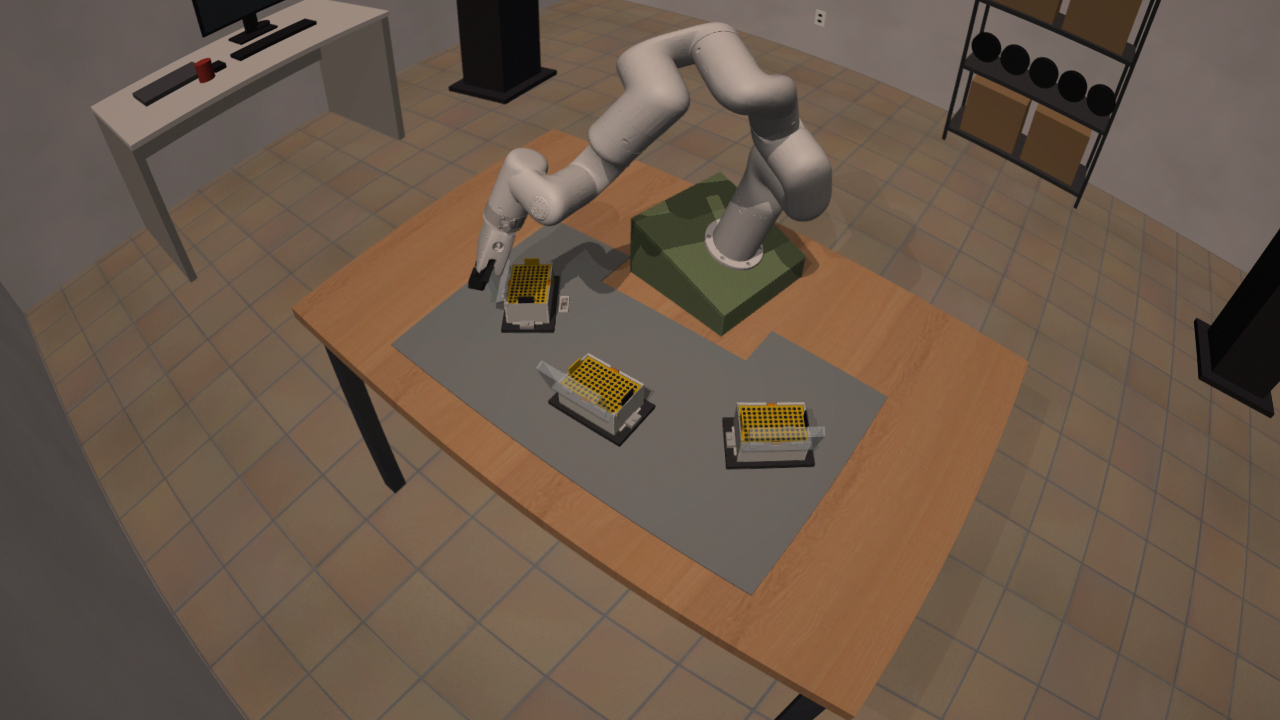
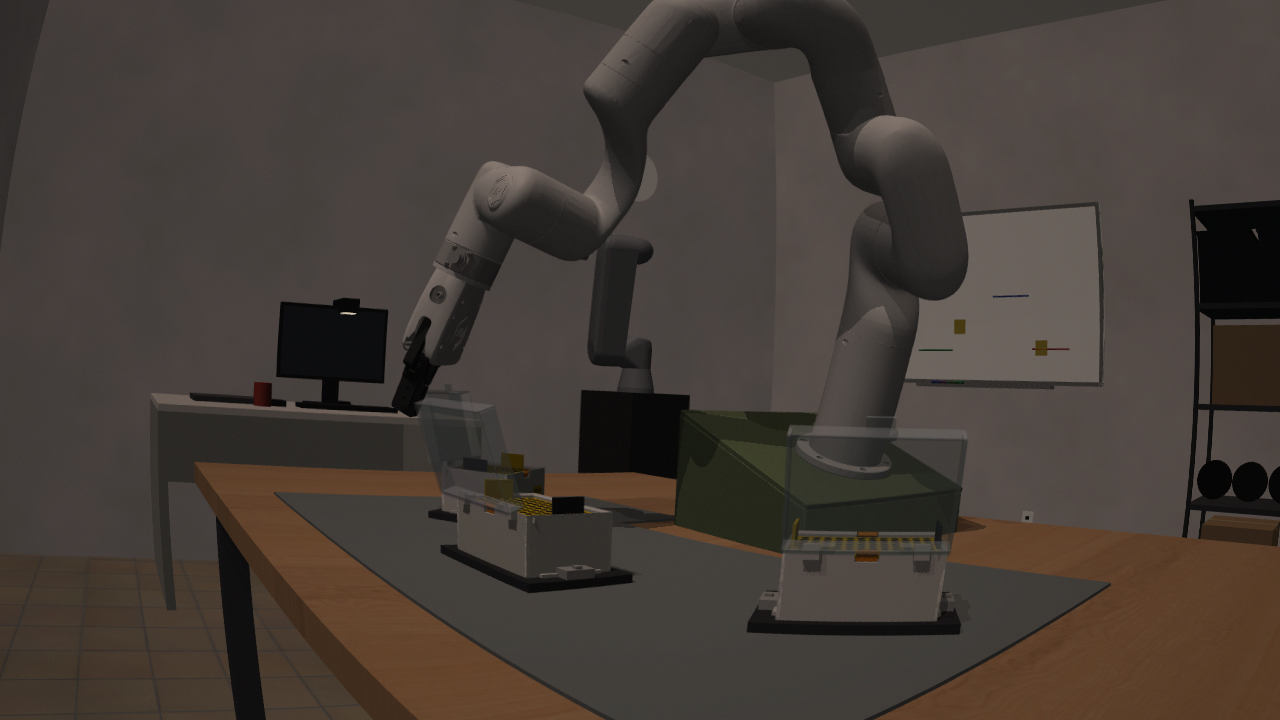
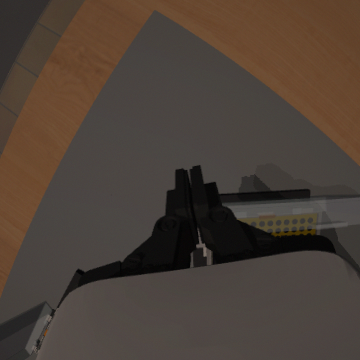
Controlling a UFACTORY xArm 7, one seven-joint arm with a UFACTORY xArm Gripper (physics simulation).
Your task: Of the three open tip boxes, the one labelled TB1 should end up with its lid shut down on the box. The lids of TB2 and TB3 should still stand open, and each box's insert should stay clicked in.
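Frame: origin at the arm's base, x ahead, y left, z up, level; metres.
Seen in the pictures: gripper, fingertip midpoint: [image 1: 475, 286] [image 2: 403, 411] [image 3: 191, 185]; arm's base, origin of the base link: [image 1: 733, 245].
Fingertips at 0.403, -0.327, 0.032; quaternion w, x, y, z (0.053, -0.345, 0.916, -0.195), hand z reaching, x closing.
Offsets run from my fingertips to a thing's top centre, as dx, dy, dz. "spot": to the spot under its first point. Level surfaces: height alone.
Three white tip boxes with yellow inserts stand on dark bases; their labels are not readable. The far-left box [image 1: 528, 313] [image 3: 292, 225] has its clear lid [image 2: 460, 434] [image 3: 332, 205] standing open. The middle box [image 1: 597, 410] [image 2: 568, 541] has its lid @(+0.088, +0.292, +0.032) [image 1: 547, 369] [image 3: 25, 325] open. The right box @(spot: -0.006, +0.609, -0.052) [image 1: 773, 450] [image 2: 859, 586] has its lid @(spot: -0.022, +0.668, +0.022) [image 1: 818, 431] [image 2: 921, 436] standing up. The inserts look seated. My gripper [image 1: 478, 281] [image 2: 404, 408] [image 3: 191, 185] is shut and empty, close to the outer side of the far-left lid; contact cannot be told.
The boxes stand on a grey mat @(dz -0.121) [image 1: 680, 501] [image 2: 680, 662] on the wooden table @(dz -0.124) [image 1: 939, 429]. The arm's green base block [image 1: 675, 268] [image 2: 733, 483] stands behind the mat, right of the far-left box. A desk [image 1: 241, 80] is in the background.
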